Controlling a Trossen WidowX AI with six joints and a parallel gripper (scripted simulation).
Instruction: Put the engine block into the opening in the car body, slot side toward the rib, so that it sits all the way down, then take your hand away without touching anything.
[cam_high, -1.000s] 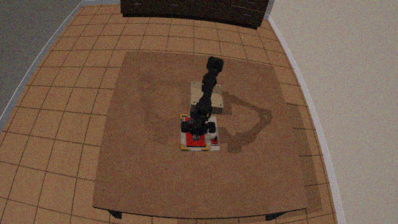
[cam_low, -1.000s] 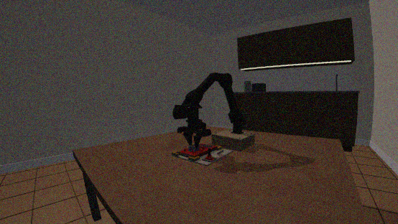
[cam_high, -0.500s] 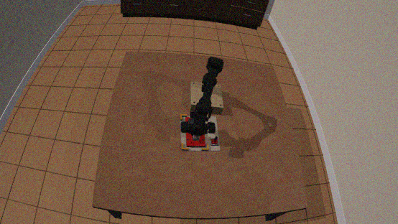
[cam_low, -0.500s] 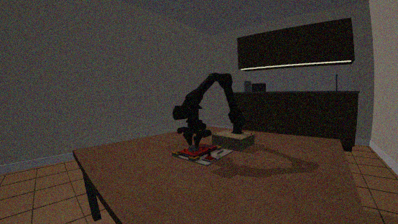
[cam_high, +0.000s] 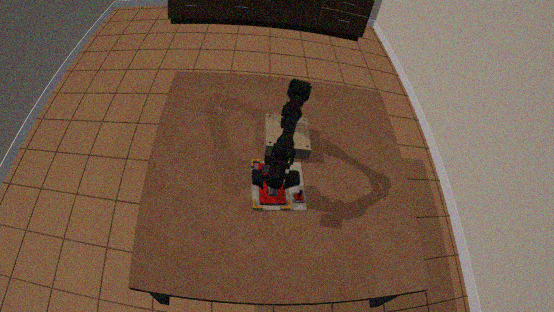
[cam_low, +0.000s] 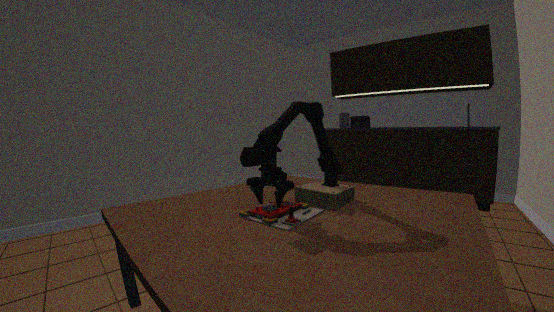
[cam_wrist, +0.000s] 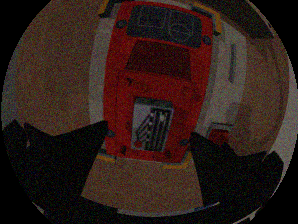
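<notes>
The grey engine block lies 2 cm below my gripper tip.
</notes>
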